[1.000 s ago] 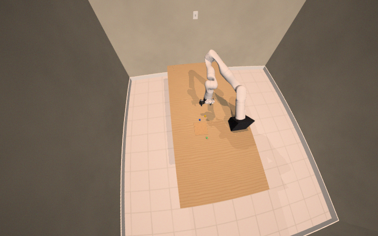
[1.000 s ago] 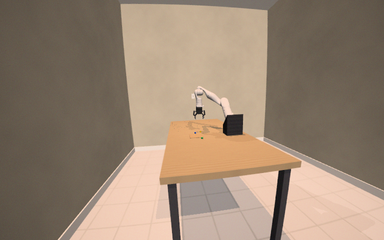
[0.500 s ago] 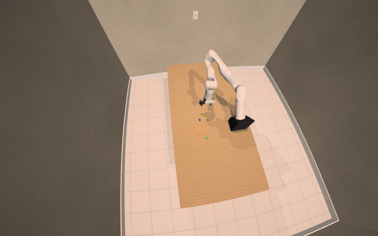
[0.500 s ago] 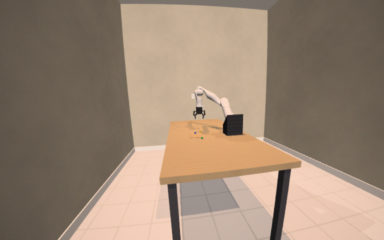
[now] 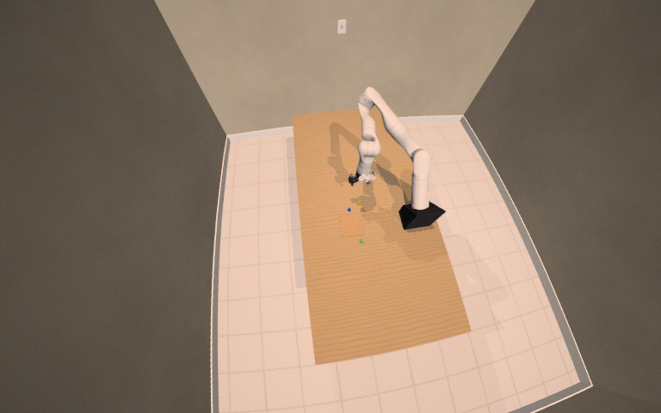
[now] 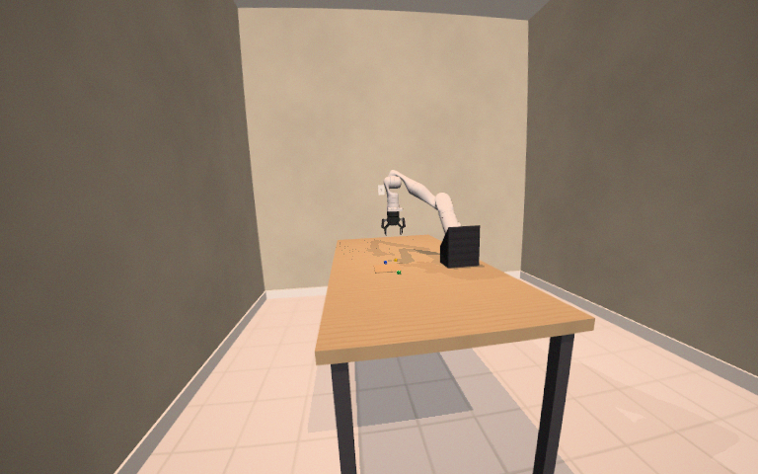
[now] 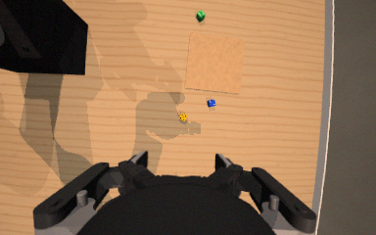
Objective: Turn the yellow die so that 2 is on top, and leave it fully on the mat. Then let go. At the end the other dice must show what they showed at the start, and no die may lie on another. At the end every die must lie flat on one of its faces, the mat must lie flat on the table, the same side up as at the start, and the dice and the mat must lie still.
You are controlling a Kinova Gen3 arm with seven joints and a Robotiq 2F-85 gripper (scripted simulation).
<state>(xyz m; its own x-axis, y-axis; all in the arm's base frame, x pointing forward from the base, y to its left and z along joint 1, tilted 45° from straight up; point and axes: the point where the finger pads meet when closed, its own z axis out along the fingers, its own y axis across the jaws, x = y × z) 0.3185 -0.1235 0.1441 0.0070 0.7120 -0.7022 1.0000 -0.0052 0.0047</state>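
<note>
Now: the yellow die 5 cm to the left of my hand and 15 cm below it. Round my hand: green die 3 cm ahead, 30 cm to the left, 15 cm below; then blue die 7 cm ahead, 9 cm to the left, 15 cm below; then tan mat 8 cm ahead, 19 cm to the left, 16 cm below.
</note>
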